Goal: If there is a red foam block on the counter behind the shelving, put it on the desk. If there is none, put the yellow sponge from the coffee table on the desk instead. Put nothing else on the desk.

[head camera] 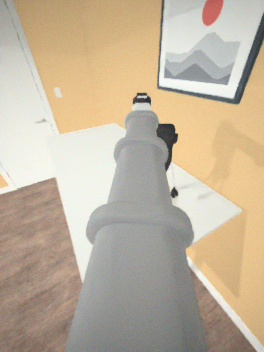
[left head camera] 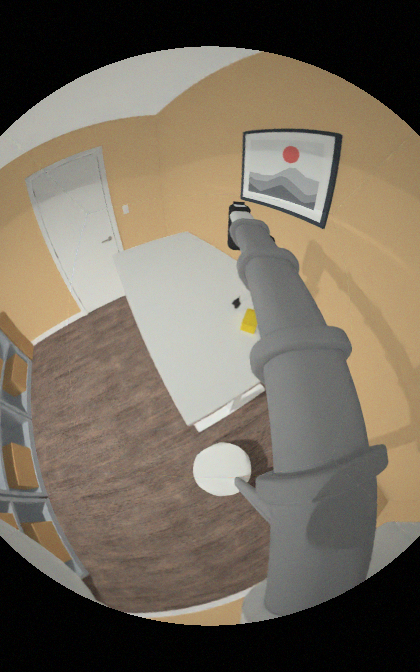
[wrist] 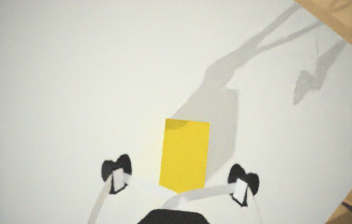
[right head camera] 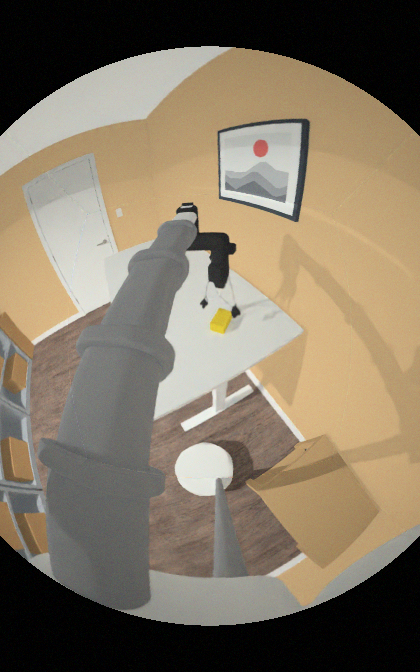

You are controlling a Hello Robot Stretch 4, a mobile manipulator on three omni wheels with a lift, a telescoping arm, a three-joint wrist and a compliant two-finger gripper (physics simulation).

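Frame: origin at the robot's base, x back, y right, z up, level; centimetres.
Seen in the pictures: gripper, fingertip midpoint: [wrist: 179, 171].
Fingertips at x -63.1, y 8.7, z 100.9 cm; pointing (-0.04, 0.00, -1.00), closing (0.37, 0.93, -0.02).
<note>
A point is followed by its place in that frame.
The yellow sponge [left head camera: 249, 321] [right head camera: 221, 321] [wrist: 184, 155] @[x -64.2, y 9.7, z 96.8 cm] lies flat on the white desk [head camera: 75, 160] @[x -105.7, y -50.4, z 92.3 cm] [left head camera: 175, 325] [right head camera: 200, 365] [wrist: 60, 100] @[x -78.5, y -7.9, z 92.3 cm]. My gripper [right head camera: 220, 307] [wrist: 179, 171] @[x -63.1, y 8.7, z 100.9 cm] is open above the desk, its fingertips wide apart and clear of the sponge. In the wrist view the sponge shows between and beyond the fingertips, with its shadow to the right. The arm hides part of the desk in the head views, and part of the sponge in the left head view. No red foam block, counter or coffee table shows.
A round white stool [left head camera: 220, 467] [right head camera: 202, 467] stands near the desk. A cardboard box [right head camera: 320, 505] stands by the right wall. Grey shelving [left head camera: 22, 430] with orange-brown boxes is at the left. A framed picture [head camera: 200, 55] @[x -100.1, y 26.2, z 151.9 cm] [left head camera: 287, 175] [right head camera: 257, 167] hangs behind the desk.
</note>
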